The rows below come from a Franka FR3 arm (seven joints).
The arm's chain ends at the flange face. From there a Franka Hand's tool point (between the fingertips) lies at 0.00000 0.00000 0.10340 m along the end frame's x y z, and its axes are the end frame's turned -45 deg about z.
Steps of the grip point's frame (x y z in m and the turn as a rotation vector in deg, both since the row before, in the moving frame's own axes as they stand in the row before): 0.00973, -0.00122, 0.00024, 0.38, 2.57, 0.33; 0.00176, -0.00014, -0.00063, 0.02, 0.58, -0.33; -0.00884, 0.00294, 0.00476, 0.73, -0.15, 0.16; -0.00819, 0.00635, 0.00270, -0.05, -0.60, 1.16; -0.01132, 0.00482, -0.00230, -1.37, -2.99, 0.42; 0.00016, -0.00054, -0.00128, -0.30, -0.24, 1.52; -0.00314, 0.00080, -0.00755, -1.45, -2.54, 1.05; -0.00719, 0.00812, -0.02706, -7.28, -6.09, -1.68; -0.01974, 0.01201, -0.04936, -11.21, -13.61, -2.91; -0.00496, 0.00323, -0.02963, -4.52, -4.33, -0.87; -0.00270, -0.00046, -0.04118, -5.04, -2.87, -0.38
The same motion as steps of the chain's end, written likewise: 0.00321, -0.00399, 0.00035, 2.09, 1.55, 0.33; 0.00043, -0.00058, -0.00062, 0.42, 0.40, -0.33; -0.00305, 0.00907, 0.00477, 0.41, -0.62, 0.16; -0.00059, 0.00946, 0.00271, -0.46, -0.39, 1.16; -0.00251, 0.00586, -0.00213, -3.08, -1.15, 0.42; -0.00034, -0.00118, -0.00128, -0.38, 0.04, 1.52; -0.00022, -0.00229, -0.00742, -2.82, -0.77, 1.05; -0.00110, -0.00613, -0.02564, -9.45, 0.84, -1.68; -0.00325, -0.00879, -0.04450, -17.55, -1.70, -2.91; -0.00155, -0.00548, -0.02901, -6.26, 0.13, -0.87; -0.00503, -0.00848, -0.04065, -5.59, 1.53, -0.38
